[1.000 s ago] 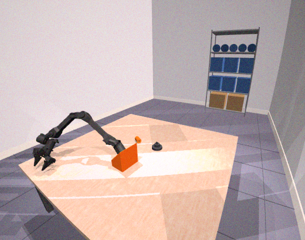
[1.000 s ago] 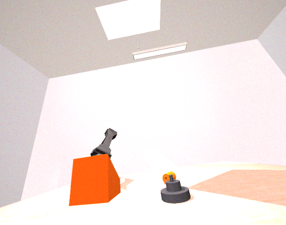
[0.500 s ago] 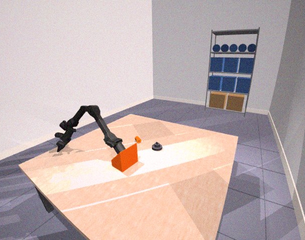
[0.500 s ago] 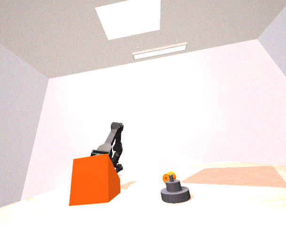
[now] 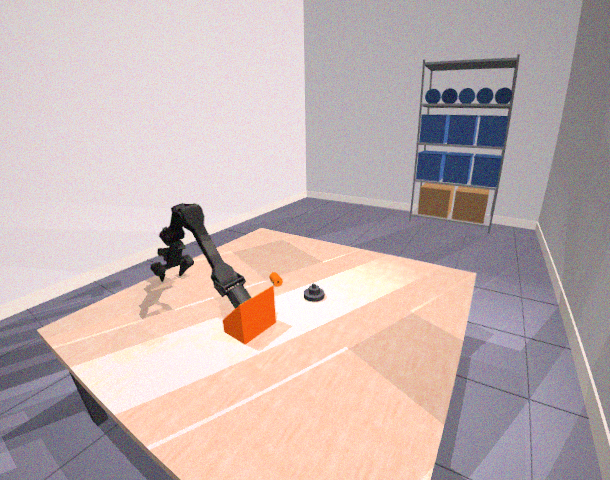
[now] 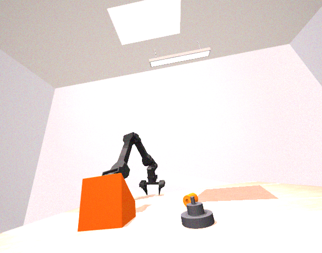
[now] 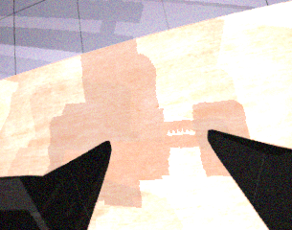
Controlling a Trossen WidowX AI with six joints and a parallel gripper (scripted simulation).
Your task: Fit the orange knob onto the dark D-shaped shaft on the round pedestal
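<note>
Right now my gripper tip is 18 cm short of the orange knob, 46 cm to the left of it and 1 cm below it. Also, from my gripper tip: dark round pedestal: 15 cm ahead, 65 cm to the right, 2 cm above.
</note>
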